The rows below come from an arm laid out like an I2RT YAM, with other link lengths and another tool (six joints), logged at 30 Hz.
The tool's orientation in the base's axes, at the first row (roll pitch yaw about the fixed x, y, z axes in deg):
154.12, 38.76, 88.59
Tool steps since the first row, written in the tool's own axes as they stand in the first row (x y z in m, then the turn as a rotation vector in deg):
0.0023, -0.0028, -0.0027, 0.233, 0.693, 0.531
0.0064, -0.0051, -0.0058, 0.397, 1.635, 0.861
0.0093, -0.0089, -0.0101, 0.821, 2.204, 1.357
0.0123, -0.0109, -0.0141, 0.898, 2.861, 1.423
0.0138, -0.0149, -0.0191, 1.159, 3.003, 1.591
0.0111, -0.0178, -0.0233, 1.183, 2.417, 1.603
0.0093, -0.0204, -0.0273, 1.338, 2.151, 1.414
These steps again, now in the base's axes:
-0.0036, 0.0026, -0.0005, 0.857, 0.051, -0.283
-0.0069, 0.0070, -0.0017, 1.853, 0.226, -0.296
-0.0122, 0.0108, -0.0018, 2.586, 0.415, -0.716
-0.0156, 0.0149, -0.0015, 3.211, 0.602, -0.587
-0.0213, 0.0180, -0.0003, 3.416, 0.744, -0.820
-0.0258, 0.0176, 0.0033, 2.890, 0.609, -1.043
-0.0298, 0.0178, 0.0064, 2.572, 0.772, -1.098

